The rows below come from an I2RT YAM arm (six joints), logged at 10 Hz.
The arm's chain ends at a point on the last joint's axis. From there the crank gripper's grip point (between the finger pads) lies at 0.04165 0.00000 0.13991 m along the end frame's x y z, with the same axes.
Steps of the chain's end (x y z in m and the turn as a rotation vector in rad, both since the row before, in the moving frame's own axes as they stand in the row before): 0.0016, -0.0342, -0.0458, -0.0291, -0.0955, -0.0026; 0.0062, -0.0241, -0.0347, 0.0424, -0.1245, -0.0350; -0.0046, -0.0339, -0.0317, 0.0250, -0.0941, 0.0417; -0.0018, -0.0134, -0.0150, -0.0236, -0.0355, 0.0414; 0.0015, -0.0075, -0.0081, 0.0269, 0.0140, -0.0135; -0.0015, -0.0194, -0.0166, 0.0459, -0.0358, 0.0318; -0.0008, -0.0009, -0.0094, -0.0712, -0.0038, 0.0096; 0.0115, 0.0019, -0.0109, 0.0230, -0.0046, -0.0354; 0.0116, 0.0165, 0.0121, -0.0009, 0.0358, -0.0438; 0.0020, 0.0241, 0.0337, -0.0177, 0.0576, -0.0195
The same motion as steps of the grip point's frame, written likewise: -0.0119, -0.0302, -0.0425, -0.0291, -0.0955, -0.0026; -0.0116, -0.0313, -0.0308, 0.0424, -0.1245, -0.0350; -0.0179, -0.0360, -0.0284, 0.0250, -0.0941, 0.0417; -0.0069, -0.0085, -0.0137, -0.0236, -0.0355, 0.0414; 0.0034, -0.0118, -0.0088, 0.0269, 0.0140, -0.0135; -0.0065, -0.0246, -0.0153, 0.0459, -0.0358, 0.0318; -0.0014, 0.0095, -0.0096, -0.0712, -0.0038, 0.0096; 0.0108, -0.0028, -0.0108, 0.0230, -0.0046, -0.0354; 0.0165, 0.0147, 0.0105, -0.0009, 0.0358, -0.0438; 0.0100, 0.0257, 0.0311, -0.0177, 0.0576, -0.0195
